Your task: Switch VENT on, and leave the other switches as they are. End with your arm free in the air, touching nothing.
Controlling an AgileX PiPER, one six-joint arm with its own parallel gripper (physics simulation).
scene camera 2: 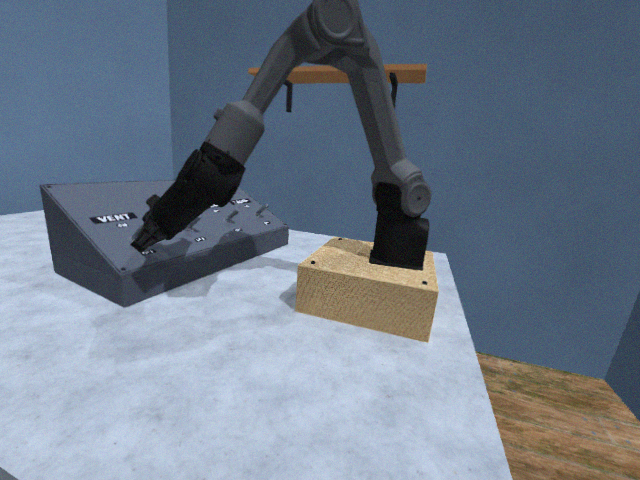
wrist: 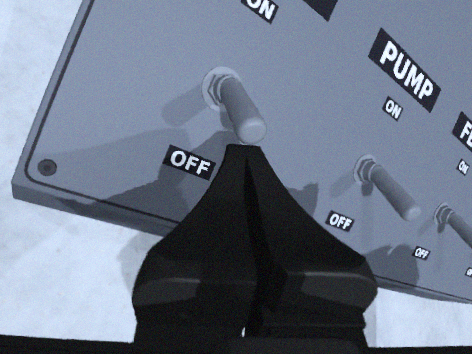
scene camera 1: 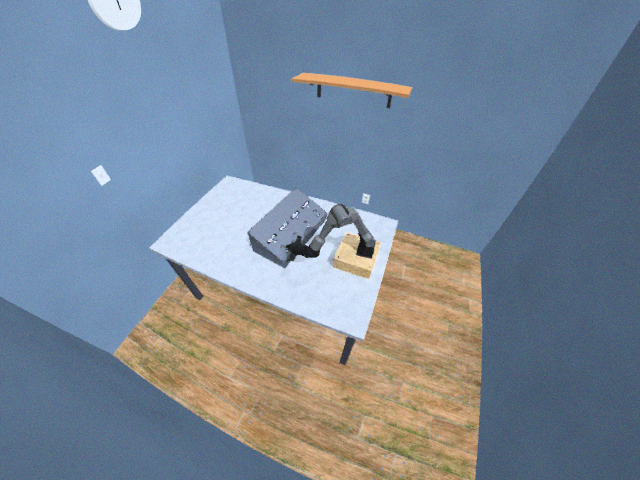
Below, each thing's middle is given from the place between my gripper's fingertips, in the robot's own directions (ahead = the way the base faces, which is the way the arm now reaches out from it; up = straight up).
Now: the pump lever [wrist: 400, 200] 1 cm behind my hand and 12 cm to the right of it.
